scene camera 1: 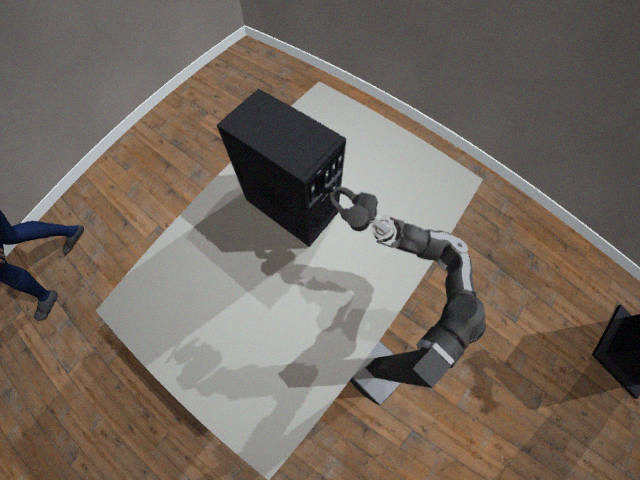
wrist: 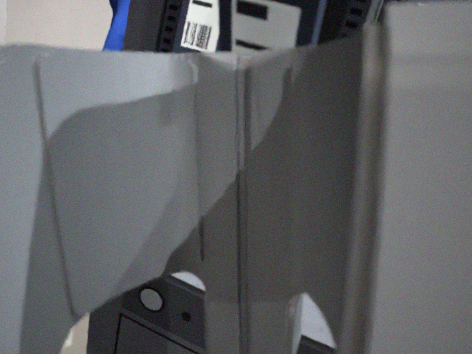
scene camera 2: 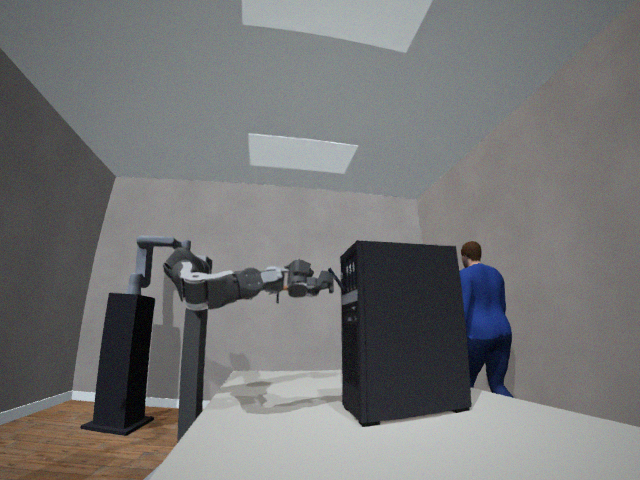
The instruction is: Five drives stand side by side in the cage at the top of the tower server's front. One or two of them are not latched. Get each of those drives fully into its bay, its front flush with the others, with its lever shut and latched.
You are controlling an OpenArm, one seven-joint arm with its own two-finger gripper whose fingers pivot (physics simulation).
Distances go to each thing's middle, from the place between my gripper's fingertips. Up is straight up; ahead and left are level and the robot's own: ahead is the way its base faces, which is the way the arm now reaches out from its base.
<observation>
The black tower server point(scene camera 2: 404, 346) lies 20 cm ahead of my hand, 1 cm to the left of it and 13 cm below it.
</observation>
